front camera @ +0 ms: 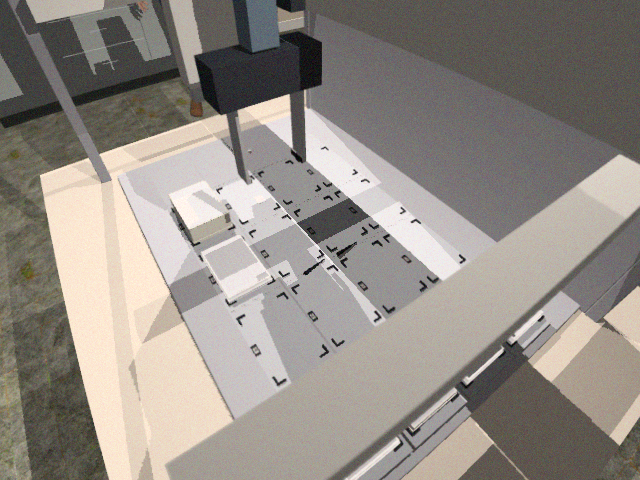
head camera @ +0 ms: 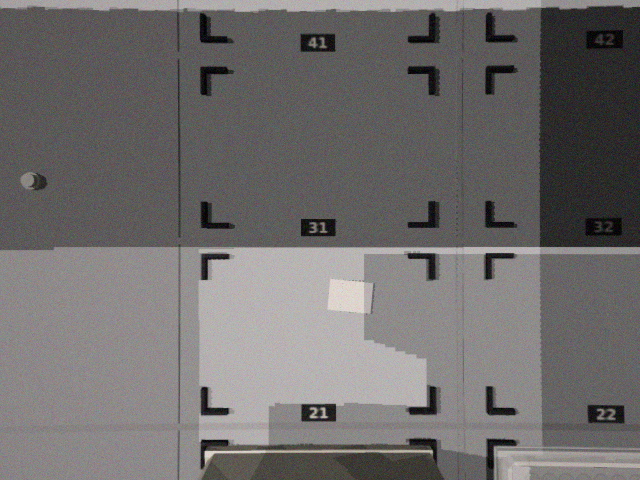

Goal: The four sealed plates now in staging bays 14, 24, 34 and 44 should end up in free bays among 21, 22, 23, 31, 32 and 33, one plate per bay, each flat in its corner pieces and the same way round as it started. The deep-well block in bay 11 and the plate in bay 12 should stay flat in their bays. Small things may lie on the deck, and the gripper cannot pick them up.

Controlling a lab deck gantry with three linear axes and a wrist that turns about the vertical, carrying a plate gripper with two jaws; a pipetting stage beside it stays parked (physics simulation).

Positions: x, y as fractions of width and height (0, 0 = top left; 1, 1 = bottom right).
Note:
I see my gripper (front camera: 0.43, 0.35), a small white square (head camera: 0.54, 0.62), a deep-well block (front camera: 0.32, 0.45) and a plate (front camera: 0.37, 0.56).

